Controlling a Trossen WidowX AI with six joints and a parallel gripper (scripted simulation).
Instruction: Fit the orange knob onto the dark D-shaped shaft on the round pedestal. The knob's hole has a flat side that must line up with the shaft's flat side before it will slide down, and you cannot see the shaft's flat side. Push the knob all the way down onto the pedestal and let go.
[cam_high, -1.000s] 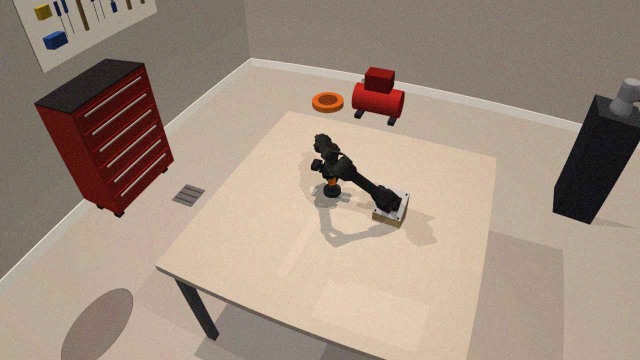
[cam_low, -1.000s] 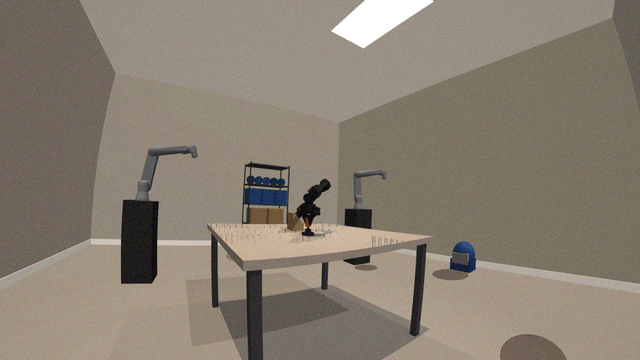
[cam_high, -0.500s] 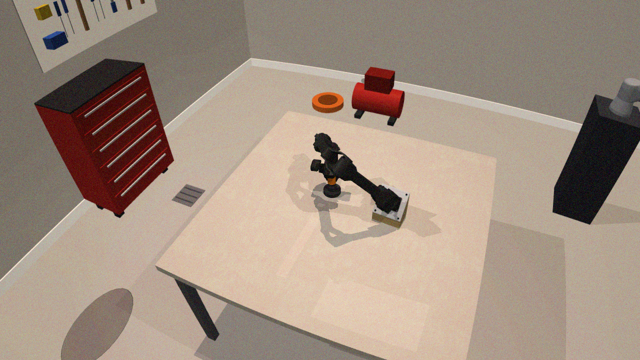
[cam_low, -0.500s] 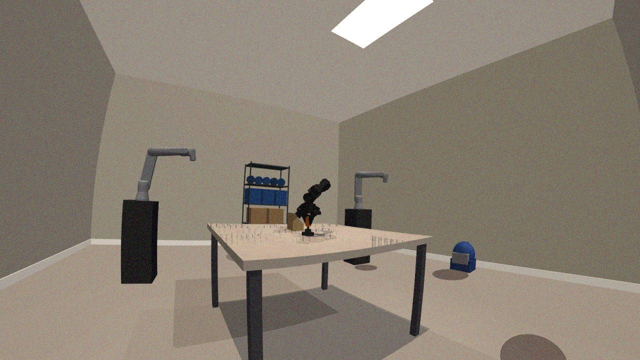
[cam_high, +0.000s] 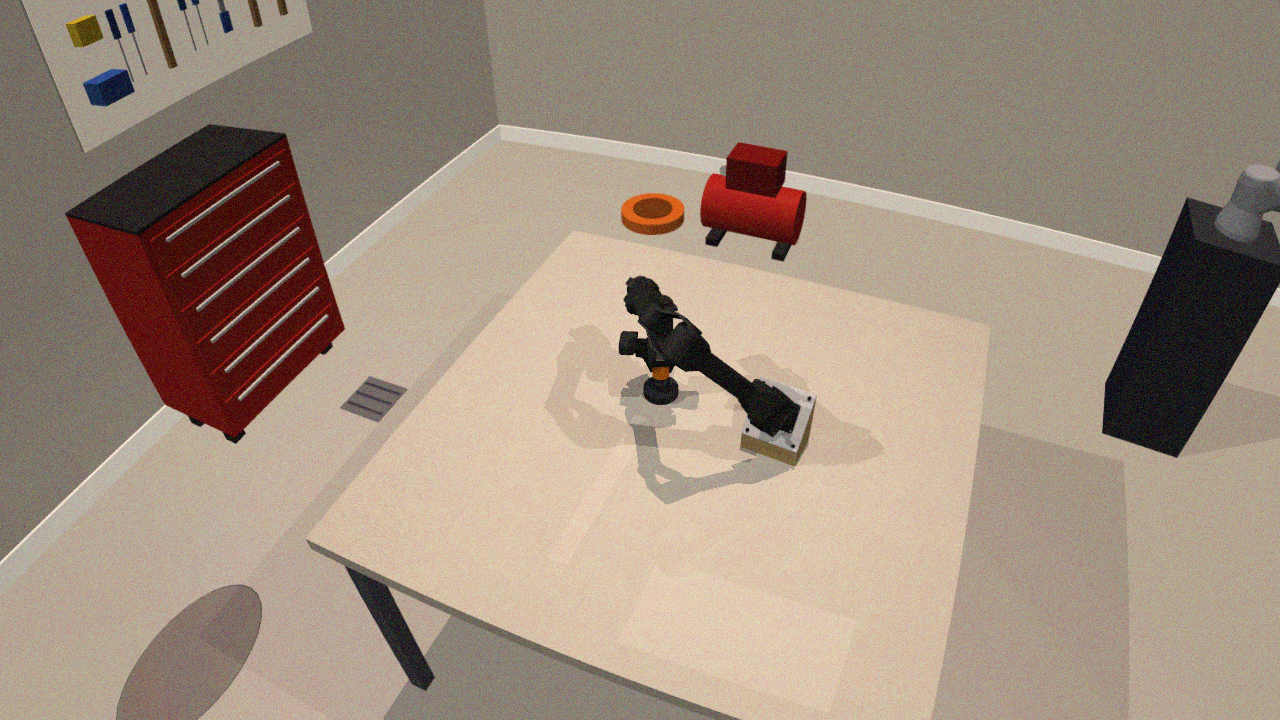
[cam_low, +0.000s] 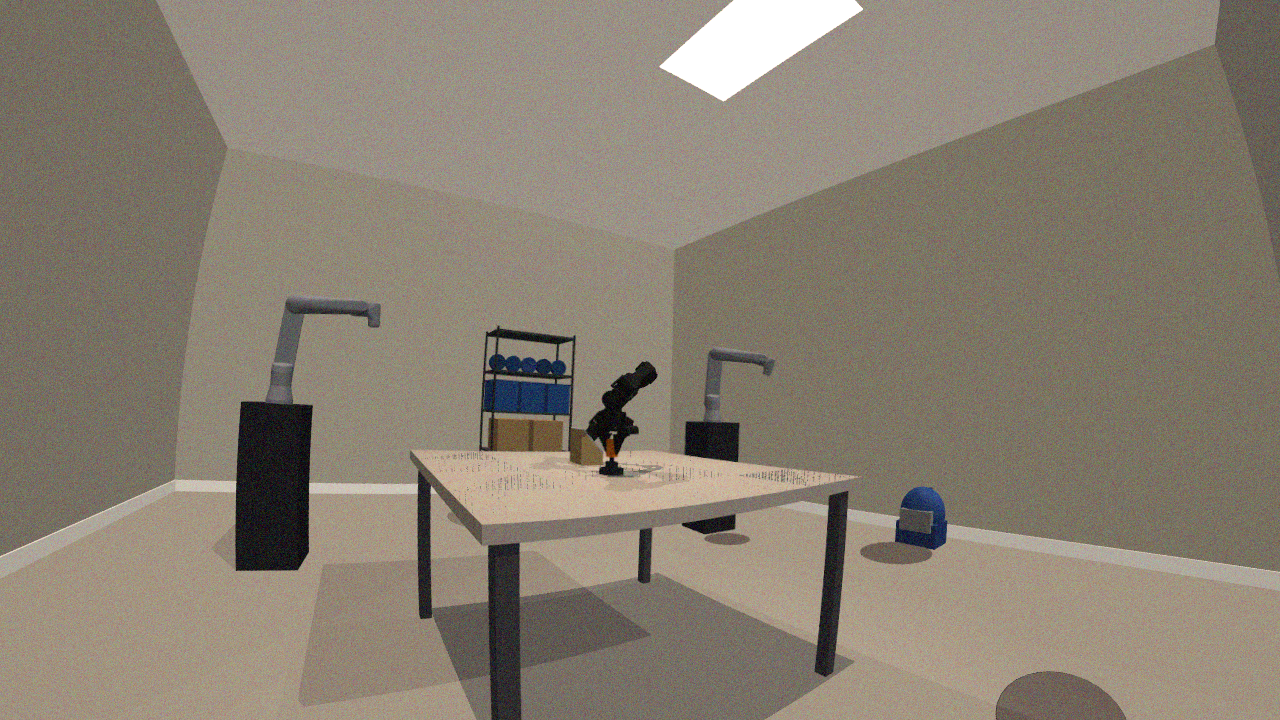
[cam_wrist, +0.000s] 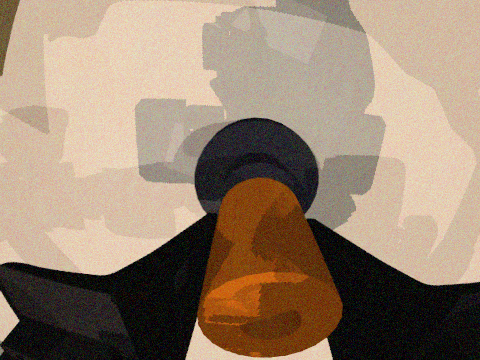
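Right now my gripper tip is 20 mm below the orange knob. From my gripper tip the other things lie so: round pedestal 40 mm below.
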